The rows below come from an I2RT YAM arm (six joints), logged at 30 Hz.
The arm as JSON. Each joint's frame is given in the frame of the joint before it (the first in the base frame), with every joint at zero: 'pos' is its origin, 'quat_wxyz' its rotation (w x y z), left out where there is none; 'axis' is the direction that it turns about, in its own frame. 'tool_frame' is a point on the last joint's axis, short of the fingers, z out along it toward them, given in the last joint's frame.
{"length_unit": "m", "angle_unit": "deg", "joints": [
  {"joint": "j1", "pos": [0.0, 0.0, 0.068], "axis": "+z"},
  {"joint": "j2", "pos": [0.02, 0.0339, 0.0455], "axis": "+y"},
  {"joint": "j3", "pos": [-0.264, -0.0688, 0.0], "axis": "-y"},
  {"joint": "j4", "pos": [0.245, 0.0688, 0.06], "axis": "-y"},
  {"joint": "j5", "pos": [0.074, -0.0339, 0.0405], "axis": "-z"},
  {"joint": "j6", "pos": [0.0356, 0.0, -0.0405], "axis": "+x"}
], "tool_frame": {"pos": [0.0, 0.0, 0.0], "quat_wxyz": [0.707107, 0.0, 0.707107, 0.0]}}
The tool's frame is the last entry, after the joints.
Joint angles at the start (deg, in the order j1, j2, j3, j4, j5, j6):
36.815, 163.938, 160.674, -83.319, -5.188, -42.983
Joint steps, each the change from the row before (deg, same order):
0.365, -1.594, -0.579, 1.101, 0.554, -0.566
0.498, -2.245, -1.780, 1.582, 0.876, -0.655
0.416, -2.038, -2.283, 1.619, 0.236, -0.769
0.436, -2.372, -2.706, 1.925, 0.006, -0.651
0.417, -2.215, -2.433, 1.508, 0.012, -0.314
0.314, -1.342, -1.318, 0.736, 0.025, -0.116
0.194, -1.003, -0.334, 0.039, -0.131, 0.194
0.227, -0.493, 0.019, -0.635, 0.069, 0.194
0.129, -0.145, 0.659, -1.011, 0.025, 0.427
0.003, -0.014, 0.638, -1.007, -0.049, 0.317
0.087, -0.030, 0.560, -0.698, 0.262, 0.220
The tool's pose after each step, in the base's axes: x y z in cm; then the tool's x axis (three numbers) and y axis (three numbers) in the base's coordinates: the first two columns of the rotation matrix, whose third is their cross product. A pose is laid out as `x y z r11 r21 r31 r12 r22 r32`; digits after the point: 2 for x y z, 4 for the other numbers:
42.00 32.22 13.49 -0.1555 -0.9799 -0.1253 -0.9874 0.1577 -0.0081
41.76 32.54 14.71 -0.1324 -0.9813 -0.1399 -0.9891 0.1399 -0.0454
41.49 32.80 15.52 -0.1094 -0.9821 -0.1530 -0.9904 0.1208 -0.0671
41.16 33.05 16.44 -0.0872 -0.9814 -0.1711 -0.9907 0.1035 -0.0886
40.78 33.24 17.31 -0.0715 -0.9800 -0.1856 -0.9901 0.0923 -0.1058
40.49 33.37 17.90 -0.0622 -0.9790 -0.1940 -0.9895 0.0858 -0.1159
40.26 33.42 18.63 -0.0601 -0.9771 -0.2042 -0.9887 0.0864 -0.1225
39.99 33.46 19.04 -0.0601 -0.9775 -0.2024 -0.9889 0.0858 -0.1211
39.80 33.46 19.43 -0.0658 -0.9775 -0.2005 -0.9889 0.0907 -0.1173
39.69 33.37 19.70 -0.0721 -0.9776 -0.1975 -0.9892 0.0955 -0.1113
39.58 33.36 19.96 -0.0751 -0.9782 -0.1935 -0.9888 0.0982 -0.1124

